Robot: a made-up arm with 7 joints. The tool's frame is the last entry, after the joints.
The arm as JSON. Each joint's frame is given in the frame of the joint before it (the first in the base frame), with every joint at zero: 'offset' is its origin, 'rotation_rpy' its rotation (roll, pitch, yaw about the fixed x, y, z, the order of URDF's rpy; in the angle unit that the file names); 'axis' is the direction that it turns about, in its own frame. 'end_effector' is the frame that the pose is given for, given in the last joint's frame.
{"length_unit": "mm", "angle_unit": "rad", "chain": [
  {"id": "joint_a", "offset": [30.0, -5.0, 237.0], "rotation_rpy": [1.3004, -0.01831, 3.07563], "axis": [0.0, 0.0, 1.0]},
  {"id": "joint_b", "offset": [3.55, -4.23, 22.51], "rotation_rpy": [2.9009, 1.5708, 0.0], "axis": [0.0, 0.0, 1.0]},
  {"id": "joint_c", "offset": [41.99, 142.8, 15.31], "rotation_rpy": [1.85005, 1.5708, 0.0], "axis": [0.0, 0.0, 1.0]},
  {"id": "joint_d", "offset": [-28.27, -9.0, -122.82], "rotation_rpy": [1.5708, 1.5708, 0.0], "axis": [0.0, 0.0, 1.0]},
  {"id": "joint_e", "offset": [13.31, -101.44, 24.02], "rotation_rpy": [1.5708, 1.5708, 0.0], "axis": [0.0, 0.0, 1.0]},
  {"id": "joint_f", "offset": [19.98, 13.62, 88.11], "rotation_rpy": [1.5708, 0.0, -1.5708], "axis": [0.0, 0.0, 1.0]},
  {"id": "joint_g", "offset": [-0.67, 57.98, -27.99], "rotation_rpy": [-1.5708, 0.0, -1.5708], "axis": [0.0, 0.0, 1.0]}
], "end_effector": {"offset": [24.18, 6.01, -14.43], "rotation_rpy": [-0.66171, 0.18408, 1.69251]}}
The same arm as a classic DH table. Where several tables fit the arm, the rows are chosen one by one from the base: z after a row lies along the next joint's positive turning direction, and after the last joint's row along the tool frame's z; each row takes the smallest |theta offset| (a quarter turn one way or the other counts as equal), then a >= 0, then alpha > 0; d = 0 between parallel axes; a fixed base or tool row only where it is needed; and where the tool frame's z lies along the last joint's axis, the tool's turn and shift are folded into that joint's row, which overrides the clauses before.
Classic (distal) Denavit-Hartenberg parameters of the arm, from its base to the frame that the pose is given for. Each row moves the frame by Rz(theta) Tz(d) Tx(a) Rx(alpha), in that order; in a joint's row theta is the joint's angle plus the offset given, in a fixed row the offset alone. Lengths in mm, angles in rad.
base (fixed): d 237.8  theta_offset -0.071  a 30.3  alpha -1.3004
joint_a: d 19.5  theta_offset -1.3111  a -5  alpha -1.5708
joint_b: d 12.9  theta_offset 1.2915  a 1  alpha 1.5708
joint_c: d -271.7  theta_offset 1.5708  a 28.3  alpha -1.5708
joint_d: d 33  theta_offset 1.5707  a 13.3  alpha 1.5708
joint_e: d 189.5  theta_offset 0  a 13.6  alpha -1.5708
joint_f: d -48  theta_offset -1.5708  a 58  alpha 1.5707
joint_g: d 13.6  theta_offset 1.4616  a -8.6  alpha 0.6832
tool (fixed): d -37  theta_offset -2.8473  a 0  alpha 0

